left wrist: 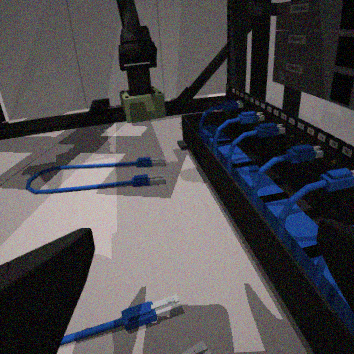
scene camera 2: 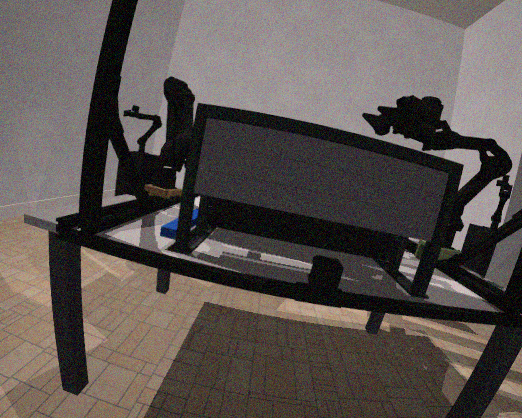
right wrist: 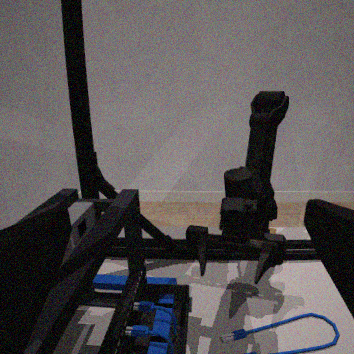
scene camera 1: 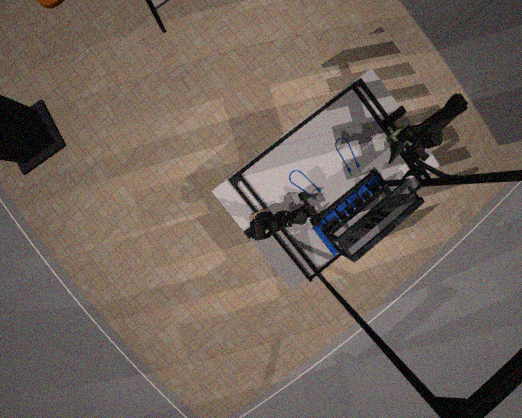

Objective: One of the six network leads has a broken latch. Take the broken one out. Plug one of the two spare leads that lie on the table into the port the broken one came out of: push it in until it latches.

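Places are measured from the left arm's base along level axes (x ahead, y left, z up), in millimetres.
Pixels of known places: left gripper, between the fingertips: (left wrist: pixel 205 235) (right wrist: pixel 227 278) (scene camera 1: pixel 322 201); right gripper, between the fingertips: (scene camera 2: pixel 369 111) (right wrist: pixel 188 215) (scene camera 1: pixel 395 171); left arm's base, origin of its link: (scene camera 2: pixel 164 187) (right wrist: pixel 257 233); right arm's base, origin of its link: (left wrist: pixel 140 91) (scene camera 1: pixel 402 136).
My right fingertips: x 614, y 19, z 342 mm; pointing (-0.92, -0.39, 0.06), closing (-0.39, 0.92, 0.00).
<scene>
For each thing: its middle in the pictures, then the offset to it from my right fingertips. "spot": a spot on its surface instead. Level surfaces: height alone.
- white table top, height of its surface: 387 mm down
- spare lead, a spot on its surface: (scene camera 1: pixel 351 151) spot: 160 mm left, 18 mm ahead, 384 mm down
- rack's grey rear panel, a spot on its surface: (scene camera 2: pixel 321 178) spot: 277 mm right, 62 mm back, 210 mm down
Several blue network leads (scene camera 1: pixel 356 199) (left wrist: pixel 298 154) (right wrist: pixel 154 316) are plugged into the black rack's patch panel (scene camera 1: pixel 380 216) (left wrist: pixel 316 135). I cannot tell which latch is broken. Two blue spare leads lie looped on the white table top (scene camera 1: pixel 284 153). One spare lead (scene camera 1: pixel 302 182) has its plug (left wrist: pixel 147 312) close to my left gripper. The other spare lead (scene camera 1: pixel 347 153) (left wrist: pixel 88 175) lies farther on. A spare lead (right wrist: pixel 298 328) also shows in the right wrist view. My left gripper (scene camera 1: pixel 310 201) (right wrist: pixel 227 278) is open and empty, low over the table beside the rack's end. My right gripper (scene camera 1: pixel 393 153) (scene camera 2: pixel 381 120) is open and empty, high above the rack's other end.
The rack's grey rear panel (scene camera 2: pixel 321 178) hides the leads in scene camera 2. A black frame (scene camera 1: pixel 301 120) (scene camera 2: pixel 218 274) borders the table. The right arm's green base (left wrist: pixel 142 105) stands at the far edge. A blue block (scene camera 1: pixel 326 240) (scene camera 2: pixel 174 226) lies by the rack's foot.
</scene>
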